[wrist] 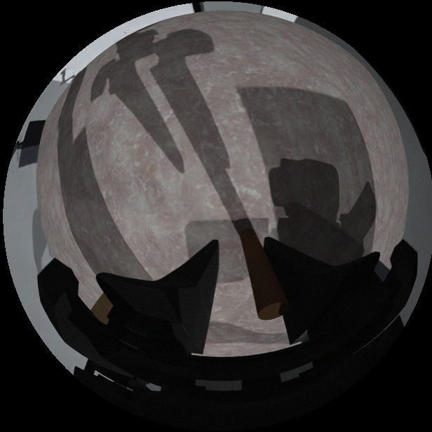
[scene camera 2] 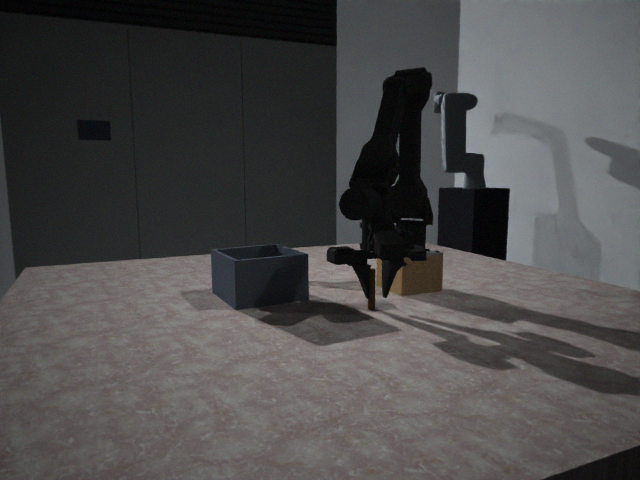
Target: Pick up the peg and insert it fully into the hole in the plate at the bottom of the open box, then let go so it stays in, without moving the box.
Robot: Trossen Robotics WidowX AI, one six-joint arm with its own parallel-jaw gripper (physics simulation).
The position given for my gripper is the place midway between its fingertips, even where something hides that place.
Note:
In view: my gripper (scene camera 2: 376, 297), an orange-brown peg (wrist: 270, 301) and a blue-grey box (scene camera 2: 247, 277).
My gripper shows as well in the wrist view (wrist: 241, 244).

